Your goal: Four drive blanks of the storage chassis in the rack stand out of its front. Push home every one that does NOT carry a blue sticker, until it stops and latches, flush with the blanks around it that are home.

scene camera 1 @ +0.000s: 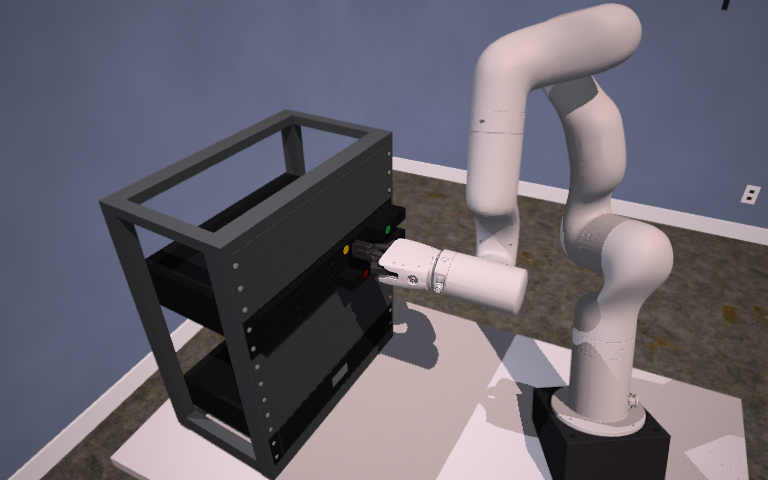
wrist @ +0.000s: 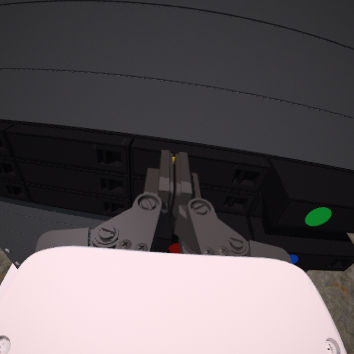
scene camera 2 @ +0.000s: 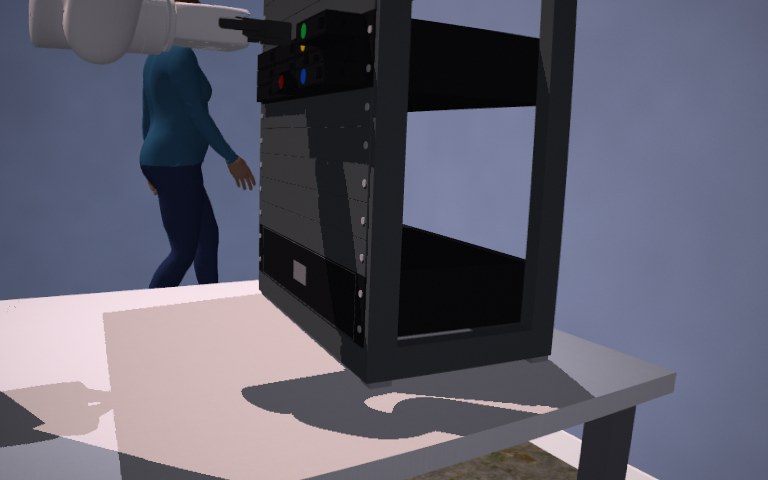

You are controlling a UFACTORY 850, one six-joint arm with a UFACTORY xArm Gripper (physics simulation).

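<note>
My gripper (scene camera 1: pixel 355 247) (scene camera 2: pixel 289 32) (wrist: pixel 170 168) is shut and empty, its fingertips close in front of the yellow-sticker blank (scene camera 1: pixel 346 249) (wrist: pixel 215 162). Whether they touch it I cannot tell. That blank looks level with its left neighbour in the wrist view. The green-sticker blank (scene camera 1: pixel 388 217) (scene camera 2: pixel 335 26) (wrist: pixel 312 187) stands well out, to the right in the top row. The blue-sticker blank (scene camera 2: pixel 328 73) (wrist: pixel 305 243) stands out below it. The red-sticker blank (scene camera 1: pixel 351 276) stands out lower, left of the blue one; its red sticker (scene camera 2: pixel 280 82) (wrist: pixel 175 248) is partly hidden by my gripper in the wrist view.
The rack (scene camera 1: pixel 235 339) (scene camera 2: pixel 390 226) stands on the table (scene camera 1: pixel 441 350) (scene camera 2: pixel 186 350). Flat grey panels (scene camera 1: pixel 305 215) (wrist: pixel 175 100) lie above the chassis. A person (scene camera 2: pixel 175 113) stands behind the rack in the second scene view.
</note>
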